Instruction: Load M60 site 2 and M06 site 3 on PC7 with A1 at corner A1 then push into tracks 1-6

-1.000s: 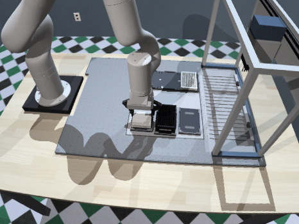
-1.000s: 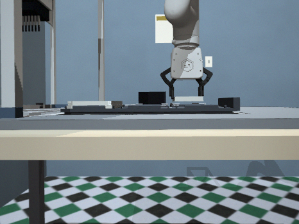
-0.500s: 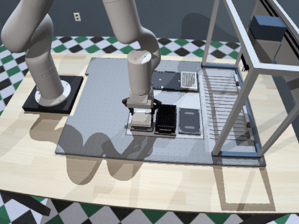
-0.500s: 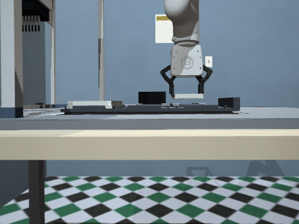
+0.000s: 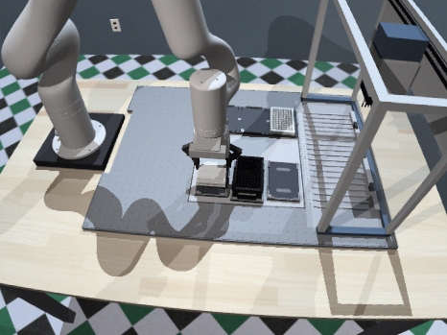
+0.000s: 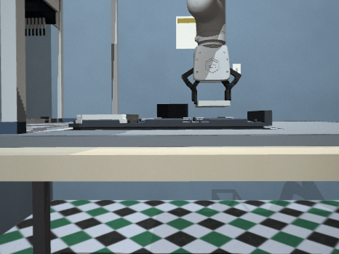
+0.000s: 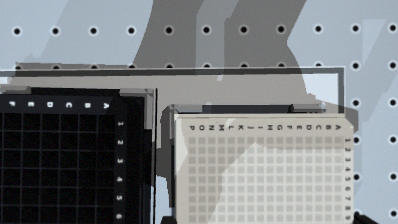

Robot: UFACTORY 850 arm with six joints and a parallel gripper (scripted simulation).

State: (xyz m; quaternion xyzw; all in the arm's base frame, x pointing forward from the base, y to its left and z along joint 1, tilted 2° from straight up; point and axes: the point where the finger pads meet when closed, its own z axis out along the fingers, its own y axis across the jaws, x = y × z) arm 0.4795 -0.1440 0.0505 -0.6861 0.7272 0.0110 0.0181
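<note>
The nest S1 is 60 mm below my hand. From my hand the other things lie so: carrier PC7: 130 mm ahead, 250 mm to the left, 50 mm below; then nest S3: 220 mm ahead, 10 mm to the right, 60 mm below; then plate: 230 mm ahead, 240 mm to the left, 50 mm below.
</note>
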